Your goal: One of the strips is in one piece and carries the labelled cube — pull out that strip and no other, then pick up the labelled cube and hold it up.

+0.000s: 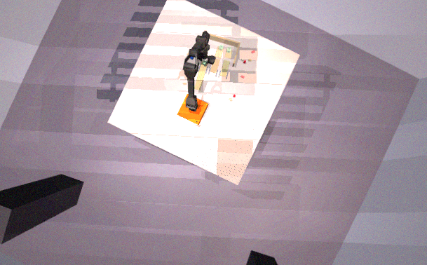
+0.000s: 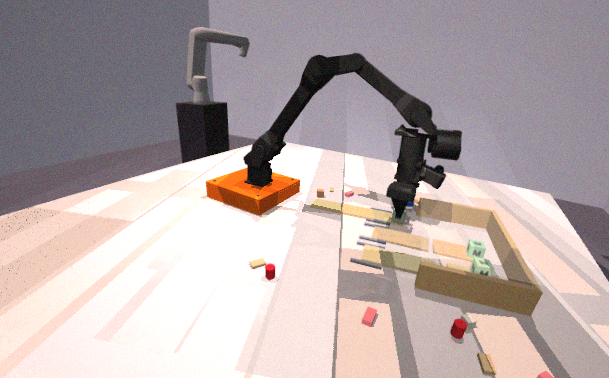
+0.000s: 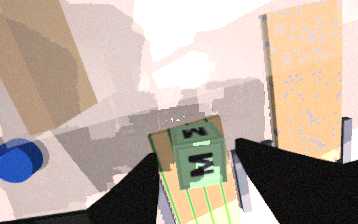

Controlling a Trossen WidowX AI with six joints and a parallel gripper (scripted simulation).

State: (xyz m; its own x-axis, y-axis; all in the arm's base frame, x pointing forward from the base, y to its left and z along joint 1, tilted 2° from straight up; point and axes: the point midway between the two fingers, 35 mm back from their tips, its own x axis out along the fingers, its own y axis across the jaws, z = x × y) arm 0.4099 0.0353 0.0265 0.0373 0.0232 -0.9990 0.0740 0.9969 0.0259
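My gripper tip is 120 mm past the green-lined tan strip and 20 mm above it. The rest, counted from my gripper tip: blue disc 10 mm ahead, 130 mm to the left, 20 mm below.
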